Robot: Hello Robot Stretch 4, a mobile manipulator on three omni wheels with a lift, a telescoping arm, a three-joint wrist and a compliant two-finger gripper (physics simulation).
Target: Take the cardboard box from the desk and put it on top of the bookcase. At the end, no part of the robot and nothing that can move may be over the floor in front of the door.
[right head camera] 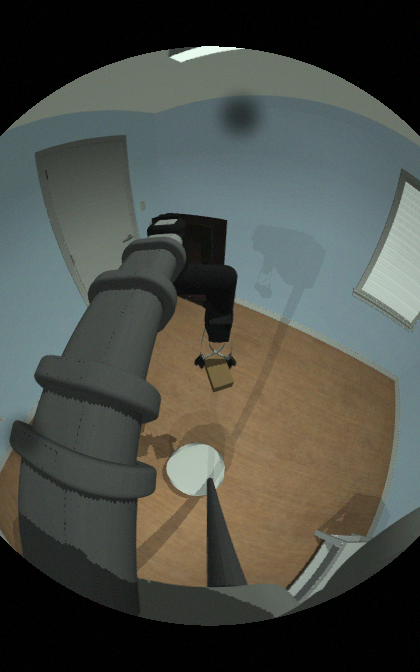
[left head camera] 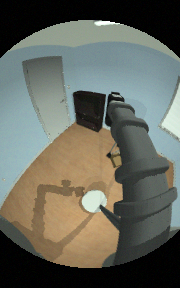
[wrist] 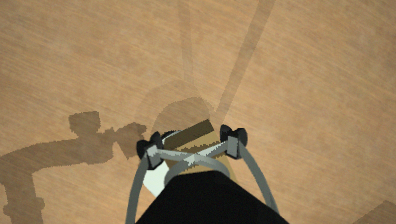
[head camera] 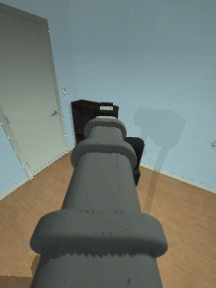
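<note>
My gripper is shut on the cardboard box, which hangs tilted between the fingertips, above the floor. The arm's wrist hides part of the dark bookcase, which stands against the far wall near the corner. The gripper and box are on the near side of the bookcase in the right head view. The grey door is shut, to the left of the bookcase. The desk cannot be made out for certain.
A white round disc shows low in both side head views. Part of a white table shows at the lower right. A window is in the right wall. The arm's shadow falls on floor and wall.
</note>
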